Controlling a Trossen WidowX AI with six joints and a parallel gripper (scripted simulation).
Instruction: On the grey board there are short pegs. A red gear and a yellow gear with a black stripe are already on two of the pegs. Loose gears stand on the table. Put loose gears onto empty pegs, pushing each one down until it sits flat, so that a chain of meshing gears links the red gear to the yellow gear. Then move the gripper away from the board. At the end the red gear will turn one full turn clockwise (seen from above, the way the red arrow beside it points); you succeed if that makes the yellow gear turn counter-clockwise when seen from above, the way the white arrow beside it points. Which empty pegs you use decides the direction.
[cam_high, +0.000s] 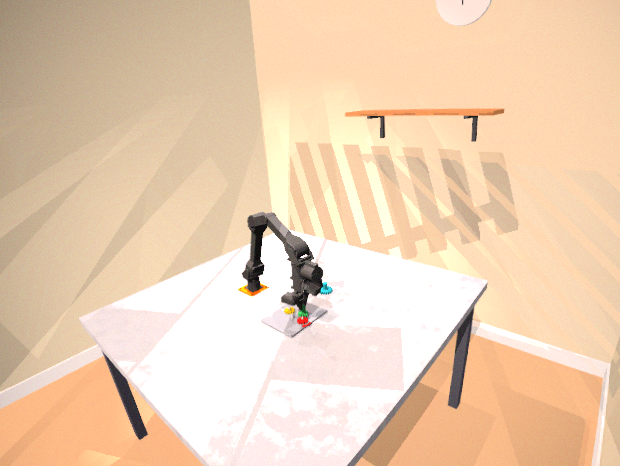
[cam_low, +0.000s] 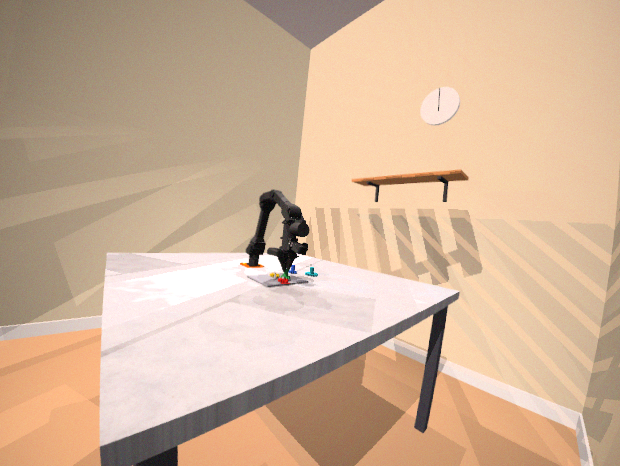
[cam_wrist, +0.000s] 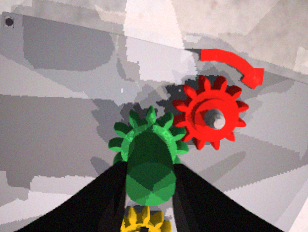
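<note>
My gripper tip is 10 mm above the green gear. From my gripper tip the other things lie so: yellow gear 70 mm behind, 30 mm below, 10 mm to the right; small blue gear 140 mm behind, 130 mm to the left, 30 mm below; red gear 30 mm to the right, 30 mm below, 30 mm ahead.
</note>
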